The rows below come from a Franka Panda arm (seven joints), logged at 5 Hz.
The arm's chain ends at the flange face. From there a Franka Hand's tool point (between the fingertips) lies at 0.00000 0.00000 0.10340 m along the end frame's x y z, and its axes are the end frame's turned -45 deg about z.
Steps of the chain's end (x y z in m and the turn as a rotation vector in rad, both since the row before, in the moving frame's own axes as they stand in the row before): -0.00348, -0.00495, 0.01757, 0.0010, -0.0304, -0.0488; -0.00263, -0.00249, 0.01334, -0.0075, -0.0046, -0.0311; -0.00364, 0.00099, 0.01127, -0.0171, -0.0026, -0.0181; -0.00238, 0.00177, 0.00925, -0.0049, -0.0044, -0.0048
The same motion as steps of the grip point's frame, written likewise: -0.00116, -0.00820, 0.01752, 0.0222, -0.0208, -0.0488; -0.00098, -0.00339, 0.01334, -0.0021, -0.0086, -0.0311; -0.00470, -0.00080, 0.01125, -0.0103, -0.0139, -0.0181; -0.00361, -0.00039, 0.00925, -0.0004, -0.0066, -0.0048
